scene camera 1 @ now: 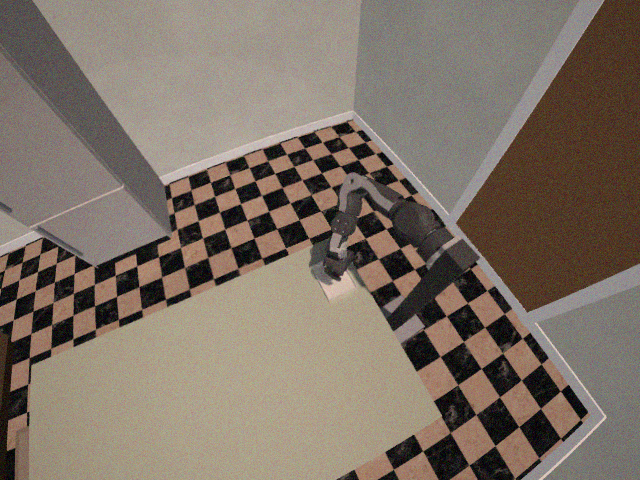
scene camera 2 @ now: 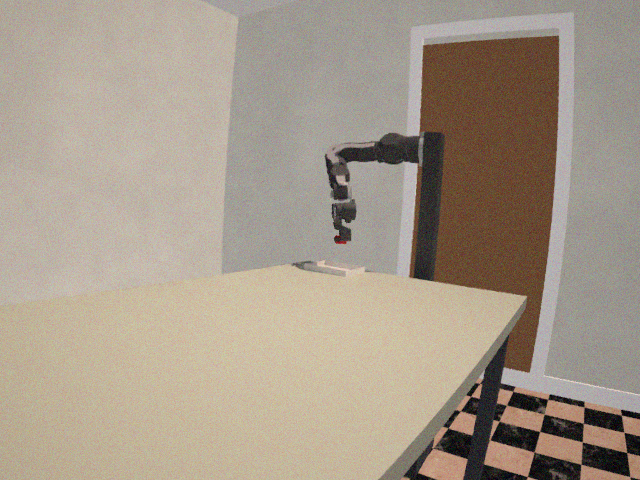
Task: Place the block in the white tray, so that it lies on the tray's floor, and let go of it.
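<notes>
The red block (scene camera 2: pixel 340 240) is held between the fingertips of my gripper (scene camera 2: pixel 341 237) (scene camera 1: pixel 336 276). My gripper is shut on it and points down. In the scene camera 2 view the block hangs clear above the white tray (scene camera 2: pixel 345 272) (scene camera 1: pixel 338 296), with a gap between them. In the scene camera 1 view my gripper covers the far part of the tray, and the block is hidden beneath it. The tray stands flat near the table's far corner, and part of its floor shows.
The table (scene camera 1: pixel 222 377) (scene camera 2: pixel 232 361) carries the tray near its edge. The arm's dark post (scene camera 2: pixel 430 206) (scene camera 1: pixel 431 281) stands beside the table, to the right of the tray. A brown door (scene camera 2: pixel 485 196) is behind the post. A tall grey cabinet (scene camera 1: pixel 62 149) stands at the left.
</notes>
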